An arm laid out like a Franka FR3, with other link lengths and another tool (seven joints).
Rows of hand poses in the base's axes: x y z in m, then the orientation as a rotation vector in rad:
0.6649, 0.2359, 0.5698, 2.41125, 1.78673, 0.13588
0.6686, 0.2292, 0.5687, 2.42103, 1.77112, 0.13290
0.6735, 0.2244, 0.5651, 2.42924, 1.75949, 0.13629
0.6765, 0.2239, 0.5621, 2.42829, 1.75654, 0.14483
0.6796, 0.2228, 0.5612, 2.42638, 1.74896, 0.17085
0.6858, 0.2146, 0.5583, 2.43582, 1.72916, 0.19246
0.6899, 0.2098, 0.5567, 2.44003, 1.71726, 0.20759
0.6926, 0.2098, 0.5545, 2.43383, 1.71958, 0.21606
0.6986, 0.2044, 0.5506, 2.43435, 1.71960, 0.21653
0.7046, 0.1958, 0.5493, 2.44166, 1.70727, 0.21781
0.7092, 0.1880, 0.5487, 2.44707, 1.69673, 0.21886
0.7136, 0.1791, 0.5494, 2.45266, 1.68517, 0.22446
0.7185, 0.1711, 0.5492, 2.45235, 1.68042, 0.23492
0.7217, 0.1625, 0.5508, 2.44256, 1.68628, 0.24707
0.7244, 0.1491, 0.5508, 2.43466, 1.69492, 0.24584
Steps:
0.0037, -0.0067, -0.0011, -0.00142, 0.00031, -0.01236
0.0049, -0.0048, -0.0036, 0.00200, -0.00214, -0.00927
0.0030, -0.0005, -0.0030, 0.00175, -0.00592, -0.00091
0.0031, -0.0011, -0.0009, 0.00672, -0.01697, -0.00232
0.0062, -0.0082, -0.0029, 0.00765, -0.01364, -0.01341
0.0041, -0.0048, -0.0016, 0.00466, -0.00992, -0.00746
0.0027, 0.0000, -0.0022, 0.00040, -0.00647, 0.00385
0.0060, -0.0054, -0.0039, 0.00057, 0.00003, -0.00013
0.0060, -0.0086, -0.0013, 0.00068, -0.00152, -0.00949
0.0046, -0.0078, -0.0006, 0.00003, -0.00167, -0.00784
0.0044, -0.0089, 0.0007, 0.00177, -0.00422, -0.00824
0.0049, -0.0080, -0.0002, 0.00250, -0.00713, -0.00209
0.0032, -0.0086, 0.0016, 0.00082, -0.00887, 0.00726
0.0027, -0.0134, 0.0000, -0.00267, -0.00018, 0.00752

